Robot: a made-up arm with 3 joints.
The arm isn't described. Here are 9 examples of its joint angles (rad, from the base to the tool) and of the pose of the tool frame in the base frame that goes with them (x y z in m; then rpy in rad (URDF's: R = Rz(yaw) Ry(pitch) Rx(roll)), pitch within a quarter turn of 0, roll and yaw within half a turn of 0).
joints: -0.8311 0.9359 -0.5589
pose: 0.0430 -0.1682 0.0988 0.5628 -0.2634 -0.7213
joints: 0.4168 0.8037 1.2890
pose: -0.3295 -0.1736 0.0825 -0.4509 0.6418 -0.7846
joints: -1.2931 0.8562 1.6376
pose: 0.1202 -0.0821 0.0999 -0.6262 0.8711 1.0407
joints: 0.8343 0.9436 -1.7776
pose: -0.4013 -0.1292 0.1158 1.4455 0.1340 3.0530
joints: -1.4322 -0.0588 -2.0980
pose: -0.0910 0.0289 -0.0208 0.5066 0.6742 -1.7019
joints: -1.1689 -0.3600 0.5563
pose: -0.2148 0.0243 -0.0014 1.0451 0.7733 1.0460
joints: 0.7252 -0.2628 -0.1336
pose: -0.1751 0.1093 -0.0086 0.7643 0.9021 -1.7176
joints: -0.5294 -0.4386 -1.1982
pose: -0.2083 0.1017 0.0066 0.1192 0.9881 -2.0064
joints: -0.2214 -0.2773 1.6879
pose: -0.2151 0.0464 -0.0150 0.8203 0.4794 1.0511
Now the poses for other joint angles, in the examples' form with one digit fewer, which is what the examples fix.
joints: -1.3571 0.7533 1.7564
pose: 0.111 -0.060 0.078 -0.480 0.972 1.304
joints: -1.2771 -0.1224 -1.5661
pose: -0.125 0.029 -0.019 0.444 0.736 -1.367
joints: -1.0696 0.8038 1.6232
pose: 0.072 -0.134 0.087 -0.543 0.872 0.871
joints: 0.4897 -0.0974 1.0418
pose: -0.230 0.055 -0.020 0.705 0.664 -0.360
